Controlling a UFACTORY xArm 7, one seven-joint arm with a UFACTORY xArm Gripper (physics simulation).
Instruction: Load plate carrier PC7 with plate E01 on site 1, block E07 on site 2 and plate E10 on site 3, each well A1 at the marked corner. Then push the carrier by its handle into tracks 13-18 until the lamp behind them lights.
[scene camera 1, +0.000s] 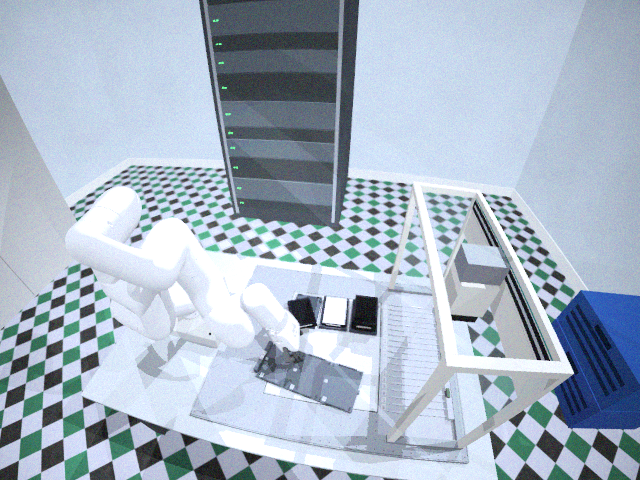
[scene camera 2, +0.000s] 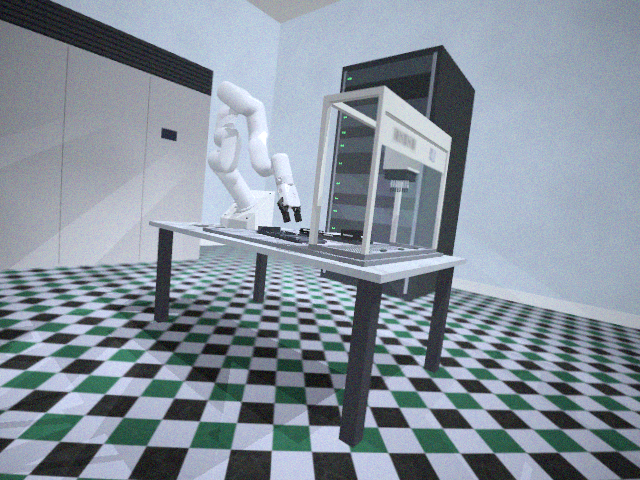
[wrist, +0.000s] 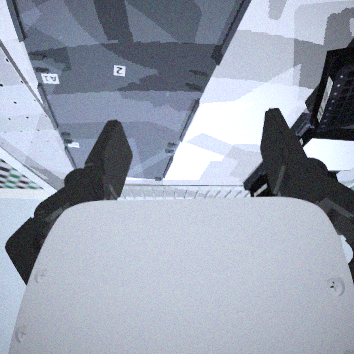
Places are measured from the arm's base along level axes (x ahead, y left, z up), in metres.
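Pixels of known places: gripper, fingertip midpoint: (scene camera 1: 298, 347) (scene camera 2: 293, 221) (wrist: 192, 131); arm's base, link origin: (scene camera 2: 248, 203).
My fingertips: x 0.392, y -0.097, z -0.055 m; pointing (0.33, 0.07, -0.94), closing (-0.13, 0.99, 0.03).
For each thing: its top centre in the pictures, then the offset to it from my fingertips. "*": a spot on its surface instead.
- plate carrier, top centre: (wrist: 115, 127) (scene camera 1: 308, 372) (scene camera 2: 289, 230) dx +0.038, dy -0.063, dz -0.034 m
- grey-topped head, surface spot: (scene camera 1: 480, 263) * dx +0.416, dy +0.006, dz +0.396 m
- white sheet, top centre: (wrist: 240, 132) (scene camera 1: 329, 343) (scene camera 2: 317, 239) dx +0.095, dy +0.061, dz -0.064 m
The plate carrier (scene camera 1: 341, 386) (wrist: 135, 107) is a long dark grey tray. It lies turned askew, with its right end towards the table's front. Its labels 2 and A1 show in the wrist view, and no plate shows on its visible part. My gripper (scene camera 1: 292, 356) (scene camera 2: 292, 219) (wrist: 192, 131) is open and empty, above the carrier's left part. Three labware pieces stand in a row behind: a black one (scene camera 1: 302, 312) sitting askew, a white one (scene camera 1: 334, 310) and another black one (scene camera 1: 366, 310). Their names cannot be read. The ridged tracks (scene camera 1: 410, 335) lie right of the carrier; their numbers are unreadable.
A white frame (scene camera 1: 506, 364) (scene camera 2: 378, 170) stands over the tracks, with a grey-topped head (scene camera 1: 480, 263) inside. A white sheet (scene camera 1: 356, 361) lies partly under the carrier. A small green spot (scene camera 1: 447, 392) shows at the deck's right edge. A blue box (scene camera 1: 599, 356) is beyond the table.
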